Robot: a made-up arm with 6 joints. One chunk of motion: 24 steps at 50 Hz.
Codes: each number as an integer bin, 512 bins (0 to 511) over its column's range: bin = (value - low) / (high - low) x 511, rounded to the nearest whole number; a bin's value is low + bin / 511 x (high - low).
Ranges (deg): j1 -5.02..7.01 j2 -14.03..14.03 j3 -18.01..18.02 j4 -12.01..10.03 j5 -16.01..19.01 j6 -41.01..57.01
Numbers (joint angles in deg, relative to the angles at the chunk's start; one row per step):
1: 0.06 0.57 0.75 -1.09 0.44 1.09
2: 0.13 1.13 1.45 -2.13 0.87 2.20
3: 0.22 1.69 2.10 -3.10 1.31 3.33
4: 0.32 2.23 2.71 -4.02 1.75 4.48
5: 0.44 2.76 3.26 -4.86 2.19 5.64
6: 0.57 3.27 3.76 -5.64 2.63 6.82
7: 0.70 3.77 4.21 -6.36 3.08 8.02
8: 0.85 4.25 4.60 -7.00 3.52 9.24
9: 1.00 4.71 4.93 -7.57 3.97 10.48
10: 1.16 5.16 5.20 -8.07 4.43 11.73
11: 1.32 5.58 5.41 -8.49 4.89 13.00
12: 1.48 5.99 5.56 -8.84 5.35 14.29
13: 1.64 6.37 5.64 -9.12 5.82 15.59
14: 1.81 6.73 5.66 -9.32 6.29 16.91
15: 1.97 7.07 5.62 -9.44 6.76 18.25
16: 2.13 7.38 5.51 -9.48 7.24 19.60
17: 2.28 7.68 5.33 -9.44 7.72 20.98
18: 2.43 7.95 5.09 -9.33 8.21 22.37
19: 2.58 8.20 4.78 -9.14 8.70 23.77
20: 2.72 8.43 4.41 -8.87 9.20 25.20
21: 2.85 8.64 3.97 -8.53 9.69 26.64
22: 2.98 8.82 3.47 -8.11 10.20 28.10
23: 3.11 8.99 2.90 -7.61 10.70 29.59
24: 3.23 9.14 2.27 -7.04 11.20 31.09
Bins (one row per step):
1: 216 266 266 253 240 219
2: 219 276 276 229 246 225
3: 223 286 285 207 253 231
4: 227 296 294 185 259 237
5: 232 306 302 166 266 243
6: 237 315 309 148 272 249
7: 243 324 315 131 279 256
8: 249 333 321 116 285 262
9: 256 341 325 103 292 268
10: 263 349 329 91 298 275
11: 269 357 332 82 305 282
12: 276 365 334 73 312 288
13: 283 372 335 67 319 295
14: 290 378 336 62 325 302
15: 297 384 335 60 332 309
16: 304 390 334 59 339 316
17: 310 395 331 60 346 323
18: 316 400 328 62 353 330
19: 323 405 323 67 361 338
20: 329 409 318 73 368 345
21: 334 413 312 81 375 353
22: 340 416 305 90 382 360
23: 345 419 297 102 390 368
24: 350 422 288 115 397 376

